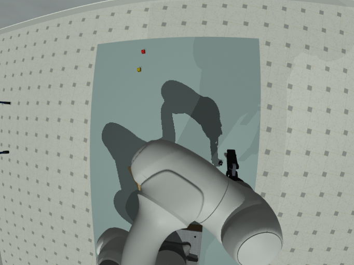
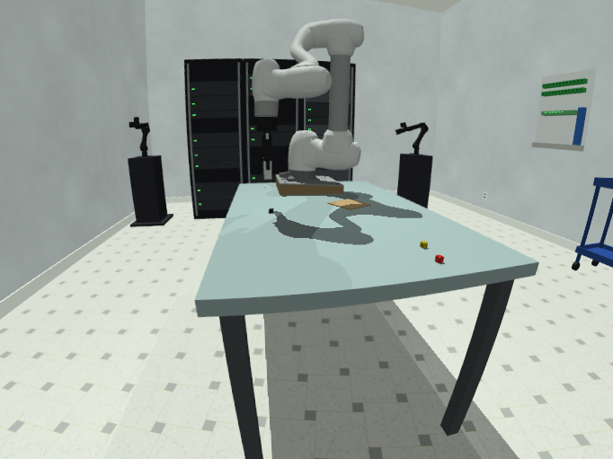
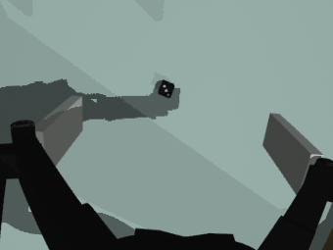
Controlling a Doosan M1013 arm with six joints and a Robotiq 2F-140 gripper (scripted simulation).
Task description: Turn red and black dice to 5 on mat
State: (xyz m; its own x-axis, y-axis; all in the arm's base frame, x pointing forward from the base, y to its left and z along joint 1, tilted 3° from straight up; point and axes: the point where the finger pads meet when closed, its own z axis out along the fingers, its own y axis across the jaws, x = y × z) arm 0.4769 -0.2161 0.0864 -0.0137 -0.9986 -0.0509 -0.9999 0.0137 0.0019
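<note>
The black die is 150 mm below my hand, 10 mm to the left of it and 10 mm ahead of it. Also, from my hand: tan mat (360 mm to the left, 150 mm below, 70 mm behind); then yellow die (440 mm ahead, 410 mm to the left, 150 mm below); then red die (540 mm ahead, 400 mm to the left, 150 mm below).
</note>
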